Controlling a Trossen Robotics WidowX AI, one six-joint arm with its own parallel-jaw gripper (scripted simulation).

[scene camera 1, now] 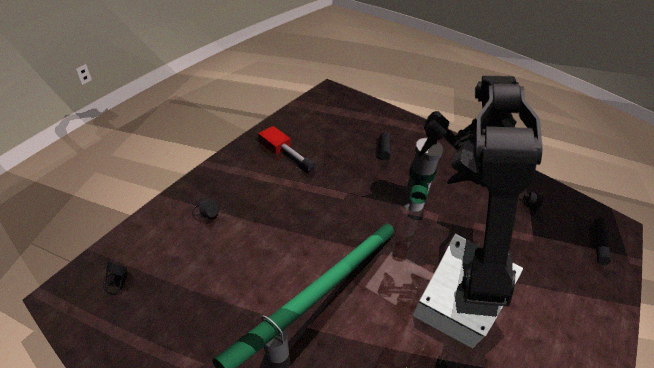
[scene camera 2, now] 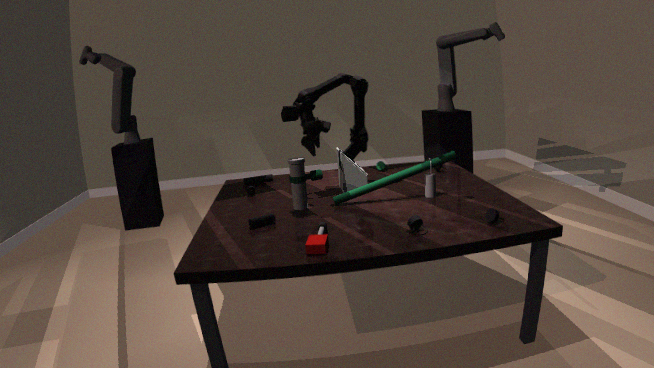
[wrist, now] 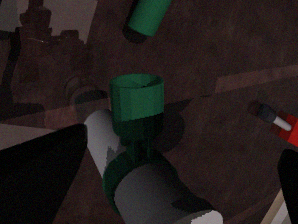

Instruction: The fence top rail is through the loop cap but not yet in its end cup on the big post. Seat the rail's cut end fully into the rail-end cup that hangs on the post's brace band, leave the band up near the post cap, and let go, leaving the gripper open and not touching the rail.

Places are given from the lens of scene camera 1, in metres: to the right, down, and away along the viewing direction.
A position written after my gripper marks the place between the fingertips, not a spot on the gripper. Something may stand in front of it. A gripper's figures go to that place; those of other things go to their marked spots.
my gripper (scene camera 1: 433, 169): 0.24, -0.03, 0.81
red-headed mallet (scene camera 1: 273, 138): -0.17, -0.14, 1.16
big grey post (scene camera 1: 426, 165): 0.24, -0.04, 0.89
The marked spots on the big grey post and the red-headed mallet are 0.50 m apart.
